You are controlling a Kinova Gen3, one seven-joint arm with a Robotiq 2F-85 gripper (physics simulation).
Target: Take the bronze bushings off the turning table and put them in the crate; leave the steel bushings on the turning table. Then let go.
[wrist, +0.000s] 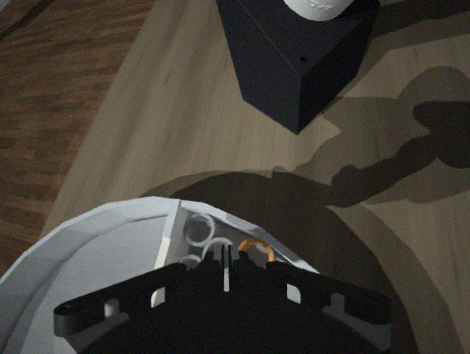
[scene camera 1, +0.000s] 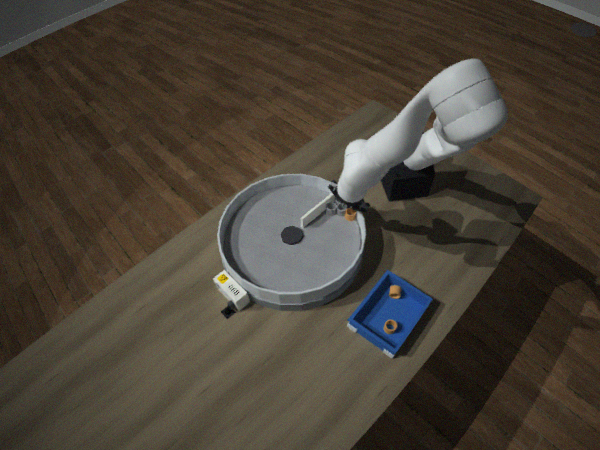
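Seen in the pictures: gripper, fingertip midpoint: (wrist: 226,257) (scene camera 1: 345,204); arm's base, origin of the base link: (scene camera 1: 415,156).
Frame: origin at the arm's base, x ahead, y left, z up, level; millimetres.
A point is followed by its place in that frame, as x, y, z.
Note:
My gripper (scene camera 1: 346,204) @[284, 17, -43] (wrist: 226,257) @[284, 17, -43] is shut, its fingertips together with no bushing seen between them. It is over the turning table (scene camera 1: 300,270) @[498, 113, -92] (wrist: 95,270) @[366, -133, -92], near the rim. A bronze bushing (scene camera 1: 350,217) @[284, 46, -74] (wrist: 256,241) @[262, 29, -74] stands by the rim, just right of the fingertips in the wrist view. Steel bushings stand close by: one (wrist: 212,231) @[270, -11, -66] near the white divider, one (wrist: 216,240) @[276, -4, -67] behind the fingertips, and another (wrist: 190,258) @[301, -21, -68] partly hidden by the gripper. The blue crate (scene camera 1: 412,306) @[283, 354, -140] holds two bronze bushings, one (scene camera 1: 395,292) @[311, 302, -108] near its far end and one (scene camera 1: 389,332) @[389, 381, -127] nearer the front.
The white divider (scene camera 1: 316,212) @[363, -20, -68] (wrist: 172,230) @[284, -38, -46] stands on the turning table beside the steel bushings. The raised rim curves around them. The arm's dark base block (scene camera 1: 409,184) @[45, 41, -70] (wrist: 270,75) @[83, -22, -58] stands behind. A white control box (scene camera 1: 231,290) @[689, 72, -87] is at the turning table's front left. The crate has raised walls.

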